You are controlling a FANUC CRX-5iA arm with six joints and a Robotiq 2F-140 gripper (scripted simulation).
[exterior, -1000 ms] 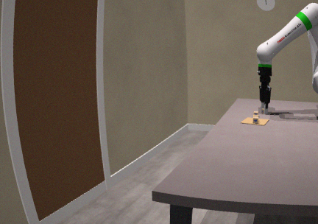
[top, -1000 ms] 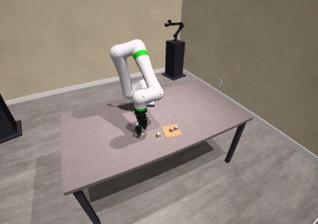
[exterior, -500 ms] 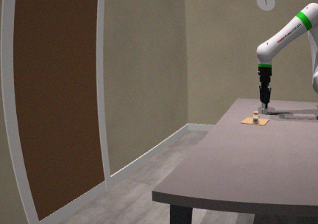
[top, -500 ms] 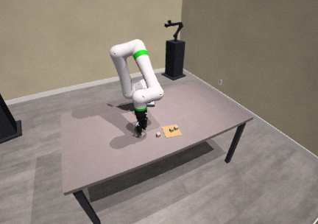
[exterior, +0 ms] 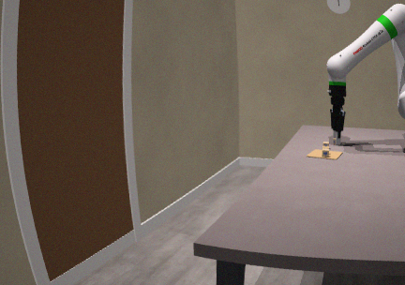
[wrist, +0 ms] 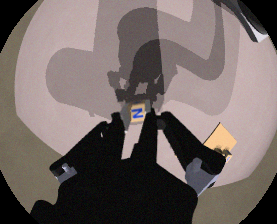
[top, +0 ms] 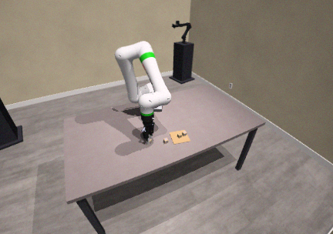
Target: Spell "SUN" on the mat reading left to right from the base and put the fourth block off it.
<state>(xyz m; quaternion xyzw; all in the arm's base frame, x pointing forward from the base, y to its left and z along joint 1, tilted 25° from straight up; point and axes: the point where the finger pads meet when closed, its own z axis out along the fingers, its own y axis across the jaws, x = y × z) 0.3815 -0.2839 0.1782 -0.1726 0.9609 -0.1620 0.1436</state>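
My gripper is now 100 mm short of the tan letter block, 230 mm to the right of it and 10 mm above it. The rest, counted from my hand: tan mat 100 mm ahead, 240 mm to the left, 30 mm below.
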